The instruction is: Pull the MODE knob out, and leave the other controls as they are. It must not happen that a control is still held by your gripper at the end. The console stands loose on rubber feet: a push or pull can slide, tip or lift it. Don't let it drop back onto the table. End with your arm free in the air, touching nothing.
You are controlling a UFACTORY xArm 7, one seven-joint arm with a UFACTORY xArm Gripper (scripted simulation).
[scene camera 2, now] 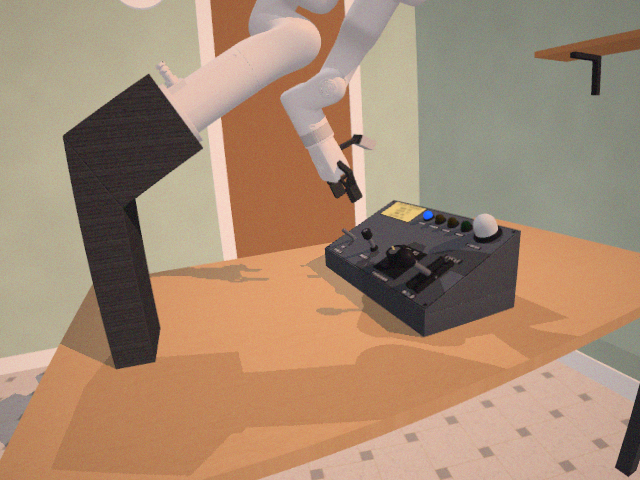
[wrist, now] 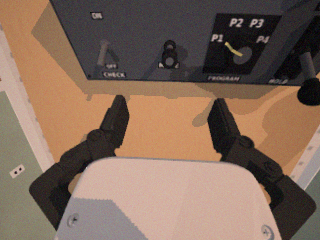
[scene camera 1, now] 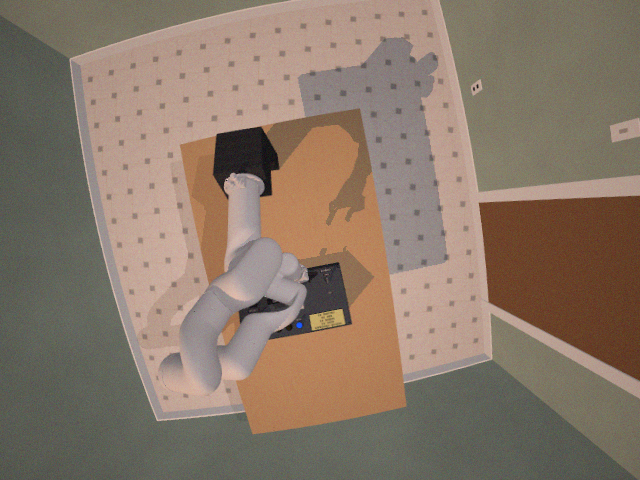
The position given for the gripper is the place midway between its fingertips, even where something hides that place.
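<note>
Gripper (scene camera 2: 348, 197), (wrist: 168, 107). Dark grey console (scene camera 2: 477, 278), (wrist: 135, 43), (scene camera 1: 325, 307).
</note>
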